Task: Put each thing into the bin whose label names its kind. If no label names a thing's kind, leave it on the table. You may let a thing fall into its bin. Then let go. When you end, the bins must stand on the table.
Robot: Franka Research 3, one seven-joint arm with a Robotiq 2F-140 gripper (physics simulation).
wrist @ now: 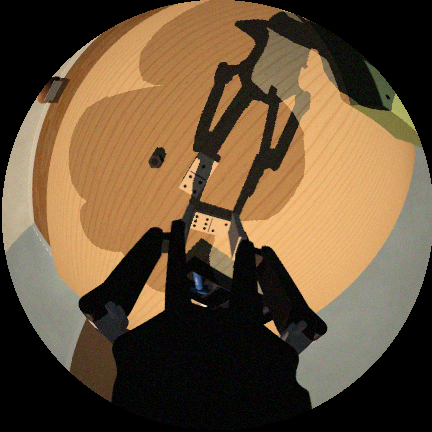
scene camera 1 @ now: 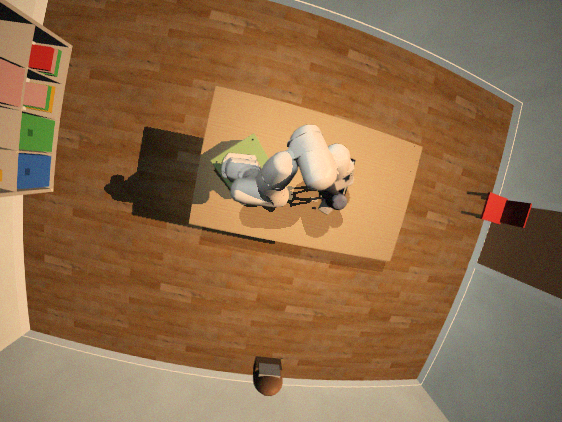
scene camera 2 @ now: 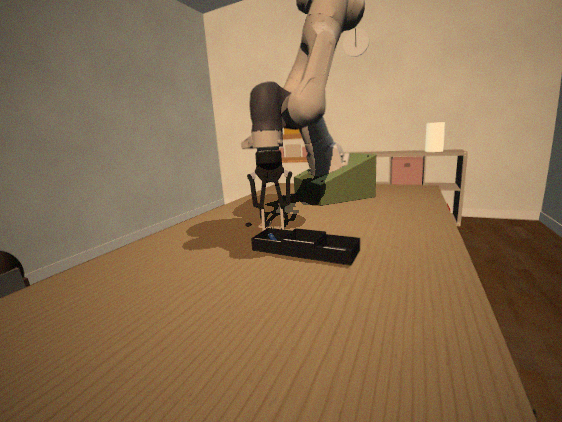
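Observation:
My gripper (wrist: 210, 218) (scene camera 2: 273, 227) is shut on a cream domino (wrist: 217, 226), held across its length low at the table between the two fingertips. A second domino (wrist: 199, 175) lies just beyond it, partly in shadow. A small dark hexagonal piece (wrist: 157, 158) (scene camera 2: 248, 224) lies on the table to the left of the dominoes in the wrist view. The black bin (scene camera 2: 306, 252), with compartments, stands on the table close to the gripper. A blue battery (wrist: 198, 282) (scene camera 2: 271, 236) is in its left compartment in scene camera 2. I cannot read the bin labels.
The arm's green wedge base (scene camera 1: 253, 146) (scene camera 2: 352, 182) stands at one end of the wooden table (scene camera 1: 380, 200) (scene camera 2: 280, 340). The arm hides the bin in scene camera 1. A shelf unit (scene camera 2: 465, 190), a red chair (scene camera 1: 494, 208) and a brown chair (scene camera 1: 268, 384) stand off the table.

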